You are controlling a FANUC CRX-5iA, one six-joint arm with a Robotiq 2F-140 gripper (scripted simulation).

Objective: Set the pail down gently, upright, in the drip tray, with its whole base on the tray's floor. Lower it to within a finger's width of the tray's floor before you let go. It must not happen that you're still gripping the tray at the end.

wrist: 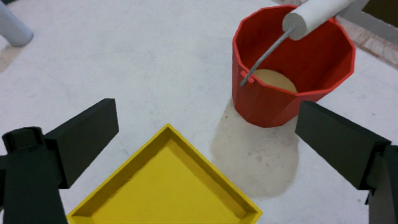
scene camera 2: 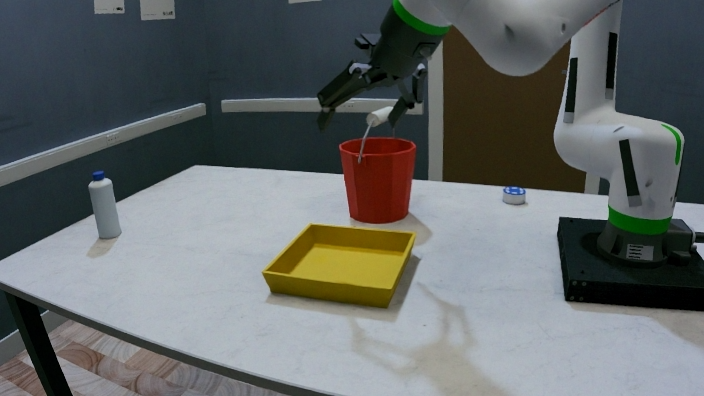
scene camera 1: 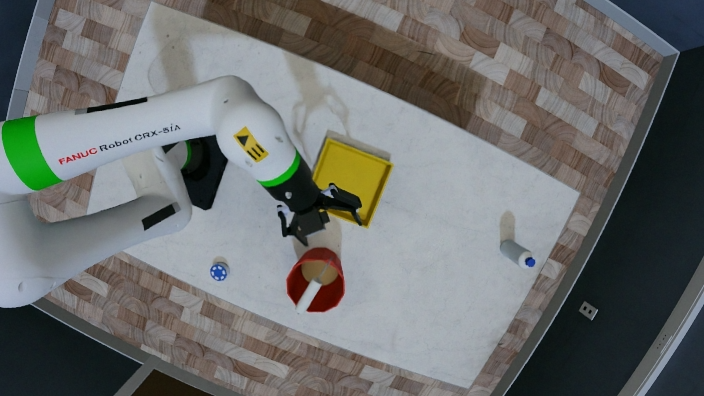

Observation:
I see my gripper [scene camera 2: 357,123] and a red pail [scene camera 2: 378,189].
The red pail also shows in the wrist view [wrist: 308,69] and in scene camera 1 [scene camera 1: 332,290]. My gripper is seen too in the wrist view [wrist: 208,116] and in scene camera 1 [scene camera 1: 332,232].

